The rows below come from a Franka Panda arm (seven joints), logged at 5 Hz.
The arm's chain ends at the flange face. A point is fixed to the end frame.
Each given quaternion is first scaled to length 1.
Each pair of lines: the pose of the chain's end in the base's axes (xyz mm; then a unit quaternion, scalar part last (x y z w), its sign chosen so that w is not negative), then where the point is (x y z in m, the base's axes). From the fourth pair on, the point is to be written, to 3 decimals.
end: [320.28 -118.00 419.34 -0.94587 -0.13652 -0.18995 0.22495]
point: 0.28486 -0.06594 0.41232
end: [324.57 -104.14 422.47 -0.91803 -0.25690 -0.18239 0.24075]
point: 0.27794 -0.06225 0.41329
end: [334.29 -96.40 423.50 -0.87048 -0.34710 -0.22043 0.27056]
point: 0.28199 -0.06290 0.41102
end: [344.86 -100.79 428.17 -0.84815 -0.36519 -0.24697 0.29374]
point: 0.292 -0.069 0.415
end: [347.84 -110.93 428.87 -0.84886 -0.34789 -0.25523 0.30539]
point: 0.296 -0.077 0.417
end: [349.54 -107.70 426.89 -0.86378 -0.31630 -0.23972 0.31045]
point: 0.299 -0.071 0.418
